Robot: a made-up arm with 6 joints.
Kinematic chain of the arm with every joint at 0, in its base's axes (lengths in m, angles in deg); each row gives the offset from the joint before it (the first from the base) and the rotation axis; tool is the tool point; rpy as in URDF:
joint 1: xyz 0 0 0.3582 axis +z
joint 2: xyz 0 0 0 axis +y
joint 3: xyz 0.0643 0 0.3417 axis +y
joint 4: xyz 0.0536 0 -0.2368 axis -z
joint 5: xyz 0 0 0 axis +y
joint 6: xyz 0.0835 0 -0.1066 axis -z
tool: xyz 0 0 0 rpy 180 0 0
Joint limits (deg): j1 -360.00..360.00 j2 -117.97..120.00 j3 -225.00..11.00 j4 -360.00..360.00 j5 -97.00..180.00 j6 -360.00..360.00
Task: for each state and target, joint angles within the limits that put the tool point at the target. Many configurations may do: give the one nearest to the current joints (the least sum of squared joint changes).
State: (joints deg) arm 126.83 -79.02 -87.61 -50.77 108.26 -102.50
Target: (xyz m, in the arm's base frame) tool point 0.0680 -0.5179 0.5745
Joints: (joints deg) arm 87.05 -106.67 -110.19 -53.16 98.84 -102.50
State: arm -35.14 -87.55 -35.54 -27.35 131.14 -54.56
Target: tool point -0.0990 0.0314 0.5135
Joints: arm -41.46 -84.60 -37.04 -18.08 129.00 -54.56
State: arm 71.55 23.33 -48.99 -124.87 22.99 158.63
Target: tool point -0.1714 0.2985 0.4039
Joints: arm 110.22 9.88 -44.84 -121.86 7.96 158.63
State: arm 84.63 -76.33 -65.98 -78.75 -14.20 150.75
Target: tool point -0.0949 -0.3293 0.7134
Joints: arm 92.68 -94.97 -67.69 -78.96 -17.92 150.75
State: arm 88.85 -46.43 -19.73 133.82 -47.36 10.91
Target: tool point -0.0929 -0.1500 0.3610
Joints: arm 47.13 -75.94 11.00 164.48 -72.30 10.91
